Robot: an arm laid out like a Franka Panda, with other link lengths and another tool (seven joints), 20 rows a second.
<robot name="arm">
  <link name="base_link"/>
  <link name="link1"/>
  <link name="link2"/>
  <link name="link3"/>
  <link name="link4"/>
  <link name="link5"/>
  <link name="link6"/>
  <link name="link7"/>
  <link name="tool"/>
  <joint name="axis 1" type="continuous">
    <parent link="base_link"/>
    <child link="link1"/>
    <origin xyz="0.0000 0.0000 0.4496" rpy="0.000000 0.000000 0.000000"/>
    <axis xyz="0 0 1"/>
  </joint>
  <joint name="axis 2" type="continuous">
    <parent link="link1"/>
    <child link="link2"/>
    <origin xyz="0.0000 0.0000 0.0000" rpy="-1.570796 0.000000 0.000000"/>
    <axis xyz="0 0 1"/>
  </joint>
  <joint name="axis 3" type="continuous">
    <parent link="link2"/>
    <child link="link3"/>
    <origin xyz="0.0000 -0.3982 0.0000" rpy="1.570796 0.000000 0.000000"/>
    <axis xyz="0 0 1"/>
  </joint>
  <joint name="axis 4" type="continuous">
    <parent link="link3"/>
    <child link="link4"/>
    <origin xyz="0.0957 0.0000 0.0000" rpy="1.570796 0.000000 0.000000"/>
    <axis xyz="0 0 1"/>
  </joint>
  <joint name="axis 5" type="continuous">
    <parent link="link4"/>
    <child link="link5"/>
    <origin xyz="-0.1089 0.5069 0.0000" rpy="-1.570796 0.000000 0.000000"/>
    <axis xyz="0 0 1"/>
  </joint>
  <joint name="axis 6" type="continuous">
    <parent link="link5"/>
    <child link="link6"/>
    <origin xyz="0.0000 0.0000 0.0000" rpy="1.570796 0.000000 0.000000"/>
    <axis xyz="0 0 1"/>
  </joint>
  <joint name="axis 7" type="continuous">
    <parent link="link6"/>
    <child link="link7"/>
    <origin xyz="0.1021 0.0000 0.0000" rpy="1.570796 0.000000 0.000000"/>
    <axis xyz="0 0 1"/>
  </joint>
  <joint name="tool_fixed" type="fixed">
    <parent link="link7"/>
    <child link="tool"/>
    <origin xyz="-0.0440 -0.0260 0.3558" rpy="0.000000 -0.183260 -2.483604"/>
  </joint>
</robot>
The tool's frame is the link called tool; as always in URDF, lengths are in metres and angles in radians. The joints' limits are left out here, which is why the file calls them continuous.
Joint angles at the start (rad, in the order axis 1, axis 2, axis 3, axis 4, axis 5, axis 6, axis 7): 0.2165, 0.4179, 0.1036, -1.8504, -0.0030, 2.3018, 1.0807
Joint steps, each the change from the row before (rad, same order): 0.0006, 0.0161, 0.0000, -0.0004, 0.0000, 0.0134, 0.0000; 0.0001, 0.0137, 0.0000, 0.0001, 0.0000, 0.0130, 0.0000; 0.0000, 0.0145, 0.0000, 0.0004, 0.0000, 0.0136, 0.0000; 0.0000, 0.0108, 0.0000, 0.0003, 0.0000, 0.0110, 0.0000; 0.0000, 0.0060, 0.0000, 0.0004, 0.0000, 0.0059, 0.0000; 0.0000, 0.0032, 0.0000, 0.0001, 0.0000, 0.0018, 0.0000; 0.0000, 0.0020, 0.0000, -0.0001, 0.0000, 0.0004, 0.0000; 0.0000, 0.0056, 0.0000, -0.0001, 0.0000, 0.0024, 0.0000; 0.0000, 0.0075, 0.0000, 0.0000, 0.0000, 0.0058, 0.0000
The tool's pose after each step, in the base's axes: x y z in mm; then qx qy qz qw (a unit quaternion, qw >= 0). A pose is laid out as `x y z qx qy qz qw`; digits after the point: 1 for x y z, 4 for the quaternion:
765.5 311.9 172.6 0.6535 0.7537 -0.0354 0.0600
766.1 312.5 163.0 0.6537 0.7536 -0.0353 0.0593
766.8 313.1 152.9 0.6539 0.7535 -0.0351 0.0586
767.5 313.6 145.5 0.6541 0.7533 -0.0346 0.0583
768.0 313.9 141.5 0.6543 0.7532 -0.0344 0.0581
767.7 313.9 139.2 0.6543 0.7533 -0.0348 0.0577
767.1 313.7 137.5 0.6542 0.7533 -0.0355 0.0572
766.2 313.6 133.2 0.6542 0.7533 -0.0368 0.0561
765.8 313.7 127.7 0.6543 0.7533 -0.0373 0.0553

